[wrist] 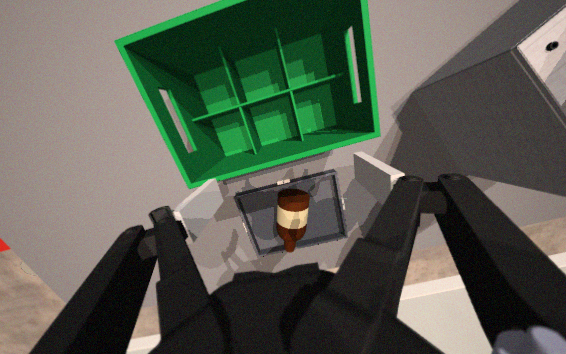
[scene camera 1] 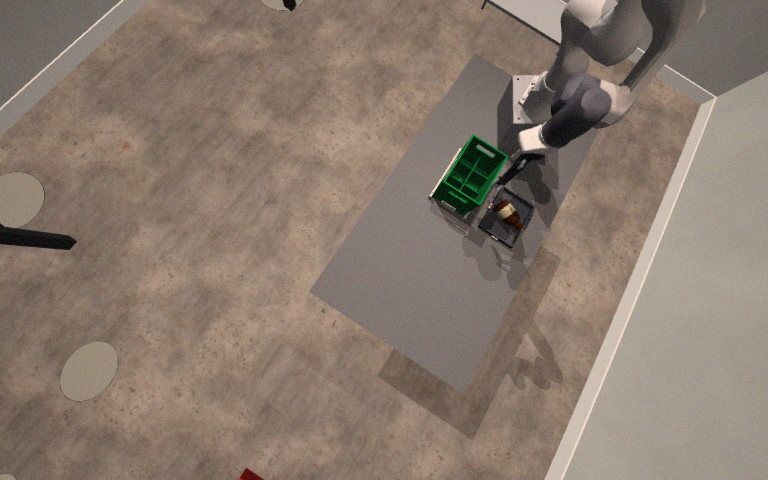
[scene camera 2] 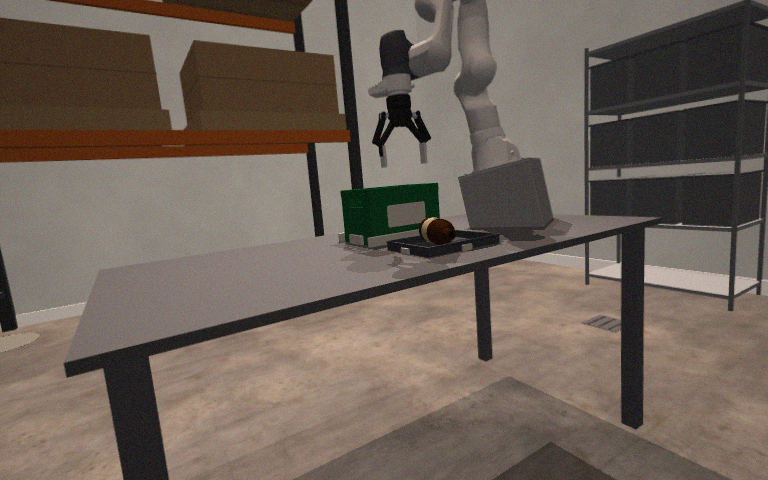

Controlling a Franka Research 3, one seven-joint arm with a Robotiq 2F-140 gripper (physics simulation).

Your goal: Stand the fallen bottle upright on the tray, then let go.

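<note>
The brown bottle [scene camera 1: 508, 212] [scene camera 2: 436, 230] [wrist: 292, 216] with a cream label lies on its side in the shallow dark tray [scene camera 1: 497, 229] [scene camera 2: 441, 250] [wrist: 322, 220]. Its neck reaches the tray's rim on the side away from the green crate; whether it touches the rim is not clear. My gripper [scene camera 2: 404, 159] [wrist: 284, 178] is wide open with nothing between its fingers. It points down and hangs well above the crate and tray. In the wrist view the bottle shows between and below the two pale fingertips.
A tall green crate [scene camera 1: 457, 199] [scene camera 2: 362, 215] [wrist: 285, 162] with compartments stands close beside the tray, along its long side. The arm's grey base block [scene camera 2: 504, 195] stands on the table [scene camera 1: 396, 271] [scene camera 2: 226, 283]. Shelf racks stand behind.
</note>
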